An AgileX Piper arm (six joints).
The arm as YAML. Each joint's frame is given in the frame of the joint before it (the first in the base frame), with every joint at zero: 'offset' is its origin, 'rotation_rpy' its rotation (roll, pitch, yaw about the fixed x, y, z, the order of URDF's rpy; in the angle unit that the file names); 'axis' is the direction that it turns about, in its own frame. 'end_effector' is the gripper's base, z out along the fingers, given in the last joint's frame.
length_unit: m
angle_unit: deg
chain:
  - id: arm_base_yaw
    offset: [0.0, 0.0, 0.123]
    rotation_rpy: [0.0, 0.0, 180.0]
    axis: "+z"
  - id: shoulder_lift
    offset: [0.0, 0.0, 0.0]
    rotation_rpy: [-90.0, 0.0, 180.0]
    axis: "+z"
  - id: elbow
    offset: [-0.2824, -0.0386, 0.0]
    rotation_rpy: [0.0, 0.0, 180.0]
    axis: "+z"
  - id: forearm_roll
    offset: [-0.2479, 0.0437, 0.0]
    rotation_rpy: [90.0, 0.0, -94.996]
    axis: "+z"
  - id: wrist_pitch
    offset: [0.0, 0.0, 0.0]
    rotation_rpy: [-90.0, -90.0, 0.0]
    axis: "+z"
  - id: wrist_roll
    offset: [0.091, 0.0, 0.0]
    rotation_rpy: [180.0, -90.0, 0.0]
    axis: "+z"
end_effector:
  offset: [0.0, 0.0, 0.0]
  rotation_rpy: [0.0, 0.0, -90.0]
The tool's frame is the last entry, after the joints.
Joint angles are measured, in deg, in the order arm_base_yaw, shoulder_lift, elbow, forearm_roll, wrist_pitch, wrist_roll. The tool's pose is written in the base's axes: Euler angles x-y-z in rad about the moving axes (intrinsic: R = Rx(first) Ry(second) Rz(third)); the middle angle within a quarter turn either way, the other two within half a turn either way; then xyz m. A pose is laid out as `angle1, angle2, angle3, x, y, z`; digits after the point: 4 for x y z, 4 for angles.
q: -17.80 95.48 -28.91 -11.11 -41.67 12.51
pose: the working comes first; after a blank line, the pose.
Where each joint sits with the arm in this pose, in the base's axes (m; each line is computed from the numbers above, not from the rounded line before):
arm_base_yaw: 0.0000 0.0000 0.1230
shoulder_lift: 0.0000 0.0000 0.1230
elbow: 0.0623 -0.0200 0.4004
forearm_roll: 0.1943 -0.0624 0.1903
wrist_pitch: 0.1943 -0.0624 0.1903
wrist_roll: 0.2784 -0.0771 0.1588
the tool: 0.2784 -0.0771 0.1588

2.7039, 1.1784, -2.5523, 0.2784, -0.0771, 0.1588
